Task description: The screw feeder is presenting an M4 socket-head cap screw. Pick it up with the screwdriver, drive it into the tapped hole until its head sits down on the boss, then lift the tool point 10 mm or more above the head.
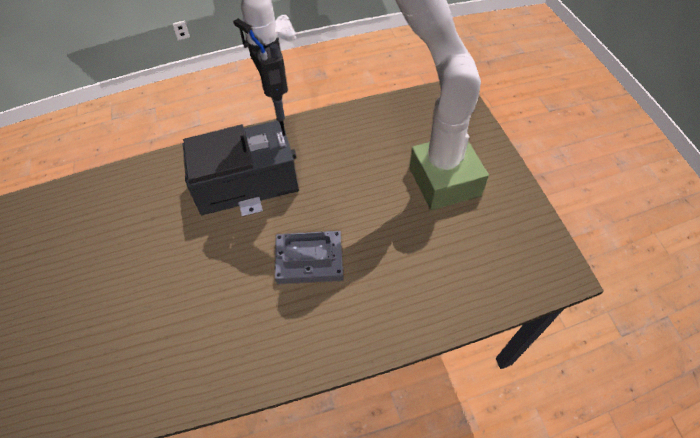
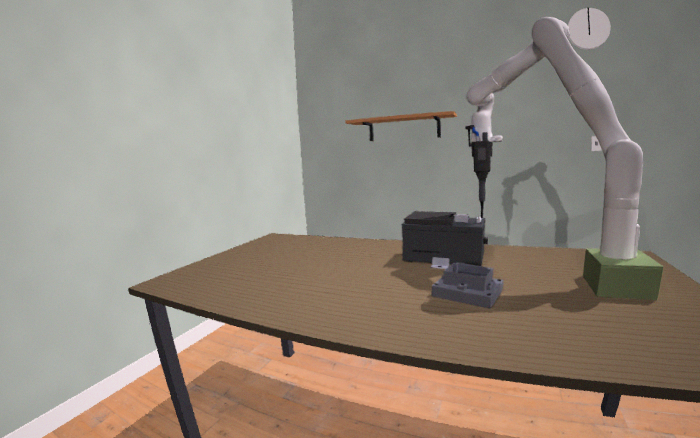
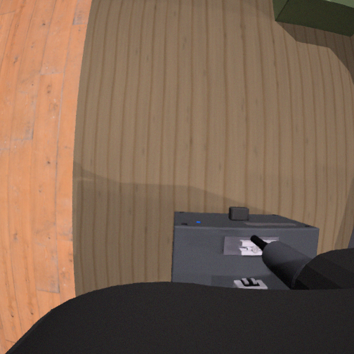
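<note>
The screwdriver points down with its thin black bit at the right end of the dark screw feeder. The bit end overlaps the small bright pick-up piece on the feeder's top; the exact gap is too small to tell. The M4 screw cannot be made out, and whether one is on the bit cannot be told. The grey housing lies in front of the feeder, with a small boss at its front middle.
The arm stands on a green block at the right of the wooden table. A small light plate sits at the feeder's front foot. A wall shelf hangs behind.
</note>
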